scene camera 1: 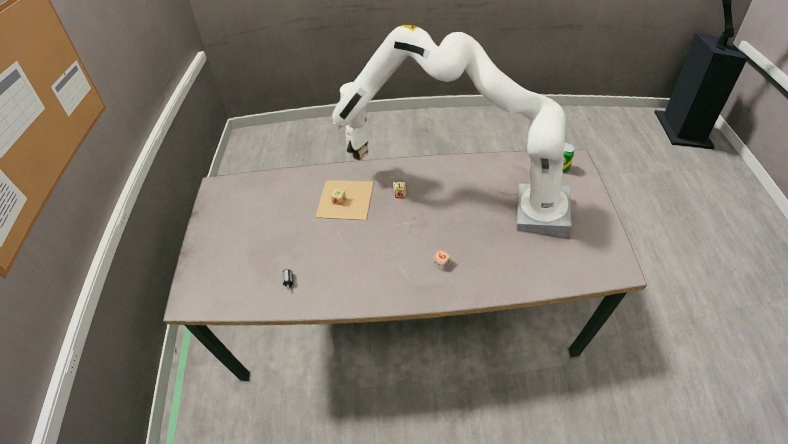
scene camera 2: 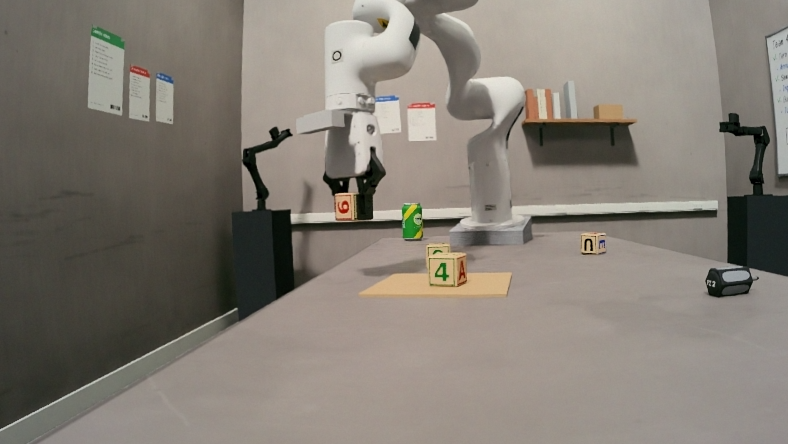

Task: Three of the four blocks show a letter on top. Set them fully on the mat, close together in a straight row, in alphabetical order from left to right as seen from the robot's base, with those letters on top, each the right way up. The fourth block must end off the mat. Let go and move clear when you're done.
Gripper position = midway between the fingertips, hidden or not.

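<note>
Looking at scene camera 2, I can see a green can [scene camera 2: 412, 225] and my gripper [scene camera 2: 354, 219], plus a black device [scene camera 2: 734, 280] and a tan mat [scene camera 2: 478, 284]. The mat's there in scene camera 1 [scene camera 1: 358, 193] too.
</note>
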